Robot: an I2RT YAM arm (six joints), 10 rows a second.
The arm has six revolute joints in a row. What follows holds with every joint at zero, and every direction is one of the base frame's. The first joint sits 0.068 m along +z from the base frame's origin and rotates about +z. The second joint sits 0.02 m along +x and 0.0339 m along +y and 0.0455 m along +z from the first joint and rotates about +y. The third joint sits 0.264 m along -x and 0.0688 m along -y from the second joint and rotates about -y. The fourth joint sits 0.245 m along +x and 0.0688 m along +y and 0.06 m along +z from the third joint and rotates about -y. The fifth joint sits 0.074 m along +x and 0.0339 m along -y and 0.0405 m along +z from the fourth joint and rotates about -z. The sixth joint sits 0.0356 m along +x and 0.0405 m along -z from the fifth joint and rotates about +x. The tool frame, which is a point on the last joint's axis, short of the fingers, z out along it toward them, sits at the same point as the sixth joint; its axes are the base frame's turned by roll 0, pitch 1.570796 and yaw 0 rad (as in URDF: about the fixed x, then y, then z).
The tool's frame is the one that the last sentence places.
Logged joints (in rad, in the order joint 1, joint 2, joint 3, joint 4, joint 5, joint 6), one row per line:
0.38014 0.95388 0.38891 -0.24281 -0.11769 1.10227
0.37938 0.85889 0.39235 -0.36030 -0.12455 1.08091
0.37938 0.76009 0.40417 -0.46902 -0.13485 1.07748
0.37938 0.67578 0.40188 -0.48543 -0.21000 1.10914
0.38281 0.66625 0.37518 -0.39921 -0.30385 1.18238
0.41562 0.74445 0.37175 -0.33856 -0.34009 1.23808
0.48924 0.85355 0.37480 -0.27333 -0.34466 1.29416
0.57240 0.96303 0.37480 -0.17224 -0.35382 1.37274
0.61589 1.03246 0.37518 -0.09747 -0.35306 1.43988
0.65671 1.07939 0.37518 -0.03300 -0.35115 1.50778
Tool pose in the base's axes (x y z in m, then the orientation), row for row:
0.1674 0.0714 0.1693 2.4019 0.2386 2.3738
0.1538 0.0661 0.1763 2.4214 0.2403 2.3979
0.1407 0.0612 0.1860 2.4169 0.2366 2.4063
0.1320 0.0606 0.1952 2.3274 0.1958 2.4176
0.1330 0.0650 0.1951 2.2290 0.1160 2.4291
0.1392 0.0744 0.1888 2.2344 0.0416 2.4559
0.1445 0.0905 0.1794 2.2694 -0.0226 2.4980
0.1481 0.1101 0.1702 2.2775 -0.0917 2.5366
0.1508 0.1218 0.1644 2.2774 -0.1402 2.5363
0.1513 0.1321 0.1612 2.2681 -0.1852 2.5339
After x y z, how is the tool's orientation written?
As angles about the fixed x, y, z axes (roll, pitch, yaw), in radians.
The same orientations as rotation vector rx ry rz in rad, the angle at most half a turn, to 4 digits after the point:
0.8409 2.3967 0.7981
0.8198 2.4217 0.7839
0.8110 2.4259 0.7948
0.7935 2.3972 0.9296
0.8058 2.3700 1.1004
0.8363 2.4203 1.1577
0.8490 2.5026 1.1777
0.8606 2.5656 1.2278
0.8999 2.5850 1.2615
0.9380 2.5924 1.3034

